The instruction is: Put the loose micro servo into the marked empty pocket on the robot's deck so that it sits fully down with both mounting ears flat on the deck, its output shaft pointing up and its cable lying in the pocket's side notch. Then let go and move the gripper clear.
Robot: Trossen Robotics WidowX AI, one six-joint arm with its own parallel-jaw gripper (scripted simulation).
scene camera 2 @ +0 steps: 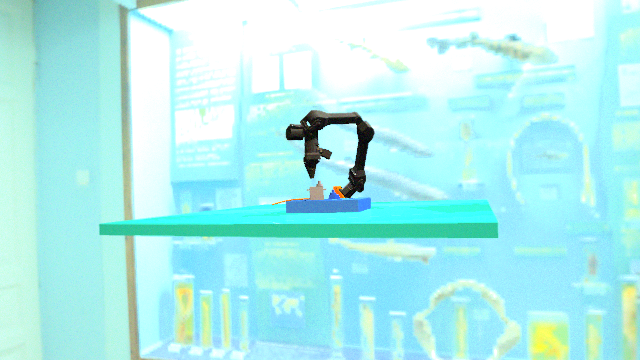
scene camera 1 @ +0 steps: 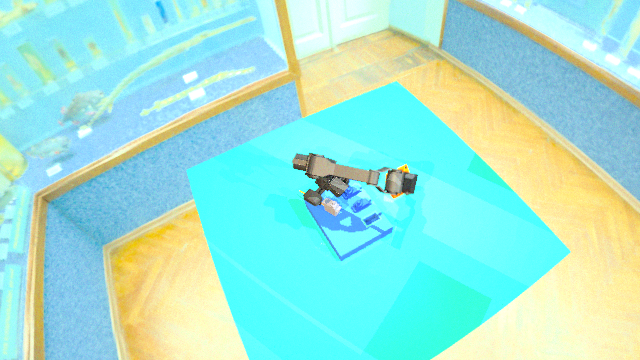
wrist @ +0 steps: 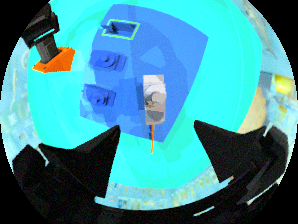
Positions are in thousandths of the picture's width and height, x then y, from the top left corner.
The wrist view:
my gripper: 532, 565
micro servo: 518, 391
